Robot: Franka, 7 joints.
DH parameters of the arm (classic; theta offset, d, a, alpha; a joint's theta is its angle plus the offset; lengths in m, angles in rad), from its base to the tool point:
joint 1: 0 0.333 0 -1.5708
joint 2: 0 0 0 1.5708
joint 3: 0 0.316 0.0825 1.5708
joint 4: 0 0 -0.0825 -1.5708
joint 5: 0 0.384 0 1.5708
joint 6: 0 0 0.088 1.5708
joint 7: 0 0.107 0 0
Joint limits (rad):
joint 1: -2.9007..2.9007
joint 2: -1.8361..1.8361
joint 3: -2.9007..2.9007
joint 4: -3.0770..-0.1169
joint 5: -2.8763..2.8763
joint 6: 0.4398..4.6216
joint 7: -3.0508..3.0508
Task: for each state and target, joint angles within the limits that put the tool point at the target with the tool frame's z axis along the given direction. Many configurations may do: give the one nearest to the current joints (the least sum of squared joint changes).
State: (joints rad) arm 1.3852 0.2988 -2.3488 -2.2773 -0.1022 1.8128 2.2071
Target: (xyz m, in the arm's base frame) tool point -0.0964 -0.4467 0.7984 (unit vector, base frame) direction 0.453 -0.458 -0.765
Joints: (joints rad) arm 0.9053 0.2716 -2.9007 -1.5259 0.7090 1.5652 2.2071
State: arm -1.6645 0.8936 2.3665 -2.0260 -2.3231 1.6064 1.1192
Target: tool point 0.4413 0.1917 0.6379 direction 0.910 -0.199 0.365
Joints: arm -1.5556 0.7254 2.3033 -2.2715 -2.5362 1.8656 1.1192
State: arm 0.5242 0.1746 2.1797 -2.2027 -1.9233 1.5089 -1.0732
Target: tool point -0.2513 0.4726 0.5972 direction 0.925 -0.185 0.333
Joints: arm 0.0126 -0.4372 2.0816 -1.6491 -1.3884 0.8765 -1.0732
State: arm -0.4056 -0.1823 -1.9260 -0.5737 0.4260 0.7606 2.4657
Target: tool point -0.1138 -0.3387 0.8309 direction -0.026 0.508 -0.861
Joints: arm -0.6272 0.3895 -1.7854 -0.8420 -0.1258 0.4398 2.4657
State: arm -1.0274 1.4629 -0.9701 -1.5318 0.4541 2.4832 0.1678
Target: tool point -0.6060 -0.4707 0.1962 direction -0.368 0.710 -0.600
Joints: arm -1.9083 1.4743 -1.1815 -0.8737 0.2918 1.7561 0.1678
